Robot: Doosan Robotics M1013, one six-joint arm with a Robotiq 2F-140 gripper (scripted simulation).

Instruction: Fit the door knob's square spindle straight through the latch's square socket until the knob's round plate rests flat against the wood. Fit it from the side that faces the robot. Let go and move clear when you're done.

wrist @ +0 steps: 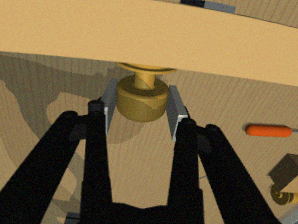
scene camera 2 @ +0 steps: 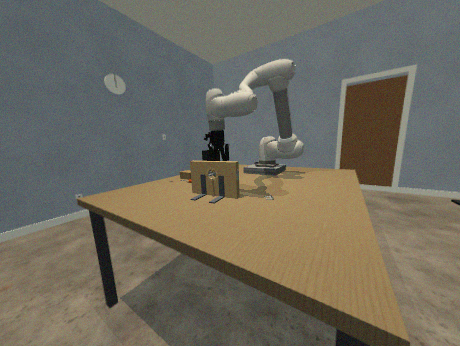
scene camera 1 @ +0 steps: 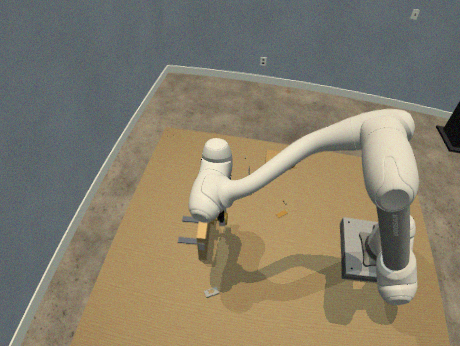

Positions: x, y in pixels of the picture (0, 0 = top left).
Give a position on a wood block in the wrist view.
233, 45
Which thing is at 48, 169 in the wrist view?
My gripper.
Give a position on a wood block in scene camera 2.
227, 169
